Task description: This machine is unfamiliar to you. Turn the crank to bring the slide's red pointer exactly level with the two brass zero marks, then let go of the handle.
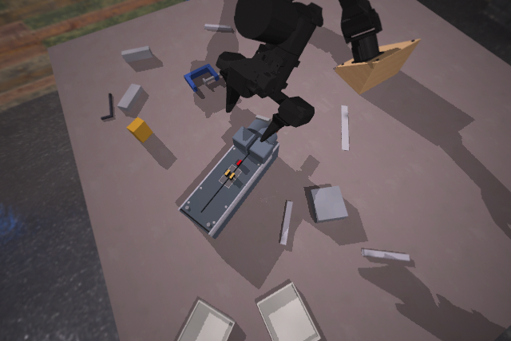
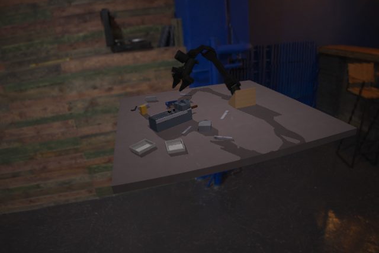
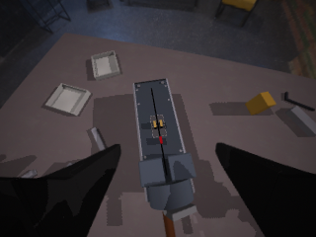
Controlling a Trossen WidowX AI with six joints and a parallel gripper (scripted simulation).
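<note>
The red pointer is 120 mm below my gripper tip, 30 mm ahead of it and 10 mm to the left of it. Round my gripper tip: grey block 190 mm to the left, 190 mm below, 110 mm behind; yellow block 240 mm to the right, 200 mm ahead, 170 mm below; brown crank handle 140 mm below, 110 mm behind, 40 mm to the right.
</note>
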